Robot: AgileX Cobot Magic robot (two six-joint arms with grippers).
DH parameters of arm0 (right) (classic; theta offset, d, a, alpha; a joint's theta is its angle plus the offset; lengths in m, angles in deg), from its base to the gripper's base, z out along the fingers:
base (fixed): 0 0 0 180
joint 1: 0 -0.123 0 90
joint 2: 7.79 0 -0.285 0
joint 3: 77.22 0 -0.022 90
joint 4: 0 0.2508 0 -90
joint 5: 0 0 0.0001 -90
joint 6: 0 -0.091 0 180
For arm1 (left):
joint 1: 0 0.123 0 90
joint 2: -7.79 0 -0.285 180
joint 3: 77.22 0 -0.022 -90
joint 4: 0 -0.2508 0 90
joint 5: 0 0 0.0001 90
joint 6: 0 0.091 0 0
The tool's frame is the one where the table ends.
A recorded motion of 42 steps. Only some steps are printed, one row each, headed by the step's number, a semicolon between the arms.
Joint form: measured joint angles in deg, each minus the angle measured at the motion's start. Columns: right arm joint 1, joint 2, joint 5, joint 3, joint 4, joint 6; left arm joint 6, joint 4, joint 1, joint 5, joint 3, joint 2.
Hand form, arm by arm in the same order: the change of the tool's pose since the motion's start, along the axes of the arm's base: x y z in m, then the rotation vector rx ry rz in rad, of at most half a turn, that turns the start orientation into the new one. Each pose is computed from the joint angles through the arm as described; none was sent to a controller.
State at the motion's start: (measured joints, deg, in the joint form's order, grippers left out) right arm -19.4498 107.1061 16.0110 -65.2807 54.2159 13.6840; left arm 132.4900 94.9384 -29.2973 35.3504 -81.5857 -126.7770
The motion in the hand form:
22: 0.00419 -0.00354 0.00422 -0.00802 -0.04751 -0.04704; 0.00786 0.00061 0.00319 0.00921 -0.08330 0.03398
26: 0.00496 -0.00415 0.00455 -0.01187 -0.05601 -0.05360; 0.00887 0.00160 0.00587 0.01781 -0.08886 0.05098
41: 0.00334 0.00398 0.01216 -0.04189 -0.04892 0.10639; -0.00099 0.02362 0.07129 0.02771 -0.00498 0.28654
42: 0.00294 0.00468 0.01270 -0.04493 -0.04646 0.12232; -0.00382 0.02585 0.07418 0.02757 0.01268 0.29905
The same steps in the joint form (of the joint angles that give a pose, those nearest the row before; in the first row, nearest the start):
22: 0.05 -0.34 -3.58 0.00 0.45 -0.06; 6.73 4.68 0.02 -2.82 -0.68 -0.15
26: 0.05 -0.34 -4.23 -0.01 0.41 -0.02; 6.38 4.60 0.00 -4.01 -0.68 0.29
41: 0.05 -0.34 3.11 -2.49 -2.62 3.72; -21.77 -11.06 0.00 -14.41 2.13 11.77
42: 0.05 -0.34 3.90 -2.70 -2.99 3.99; -24.83 -13.03 0.02 -14.58 2.77 12.69

